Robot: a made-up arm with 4 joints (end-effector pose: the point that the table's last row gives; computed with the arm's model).
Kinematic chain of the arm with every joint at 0, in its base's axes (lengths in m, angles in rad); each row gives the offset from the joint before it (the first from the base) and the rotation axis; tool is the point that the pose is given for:
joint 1: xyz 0 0 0.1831 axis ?
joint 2: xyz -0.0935 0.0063 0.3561 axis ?
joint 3: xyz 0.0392 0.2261 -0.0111 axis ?
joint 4: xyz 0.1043 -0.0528 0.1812 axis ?
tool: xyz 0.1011 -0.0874 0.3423
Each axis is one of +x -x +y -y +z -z.
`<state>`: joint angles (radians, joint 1 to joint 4).
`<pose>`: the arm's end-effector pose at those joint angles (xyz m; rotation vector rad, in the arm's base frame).
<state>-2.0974 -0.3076 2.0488 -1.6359</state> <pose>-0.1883 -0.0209 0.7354 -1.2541 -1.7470 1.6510</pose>
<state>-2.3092 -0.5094 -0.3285 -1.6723</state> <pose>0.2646 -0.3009 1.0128 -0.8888 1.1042 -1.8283</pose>
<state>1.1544 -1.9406 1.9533 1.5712</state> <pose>-0.0761 -0.5103 0.6800 0.9755 1.1038 -1.9062</pose>
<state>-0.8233 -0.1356 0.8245 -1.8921</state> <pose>0.4002 -0.0451 0.7205 -1.2606 1.4674 -1.0580</pose>
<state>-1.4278 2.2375 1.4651 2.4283</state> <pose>-0.1416 0.2243 0.6297 -0.5522 -0.8643 -0.2844</pose>
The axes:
joint 1: +z
joint 2: -x
joint 3: -z
joint 4: +x

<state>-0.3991 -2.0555 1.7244 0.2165</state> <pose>-0.4463 -0.2993 0.3620 1.9757 1.3438 -1.4304</pose>
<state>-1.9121 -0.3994 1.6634 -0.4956</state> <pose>-0.1524 0.0969 1.0188 -0.6945 -0.6038 2.6739</pose>
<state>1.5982 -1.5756 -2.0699 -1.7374</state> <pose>0.2058 -0.4099 0.8014 1.4753 -1.5805 0.7901</pose>
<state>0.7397 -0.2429 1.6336 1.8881</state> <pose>-0.3439 -0.2422 0.5304 1.8271 -0.6846 -0.8328</pose>
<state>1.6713 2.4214 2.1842 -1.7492</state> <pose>-0.2272 0.0499 0.4677 -0.1270 -1.2103 -1.7896</pose>
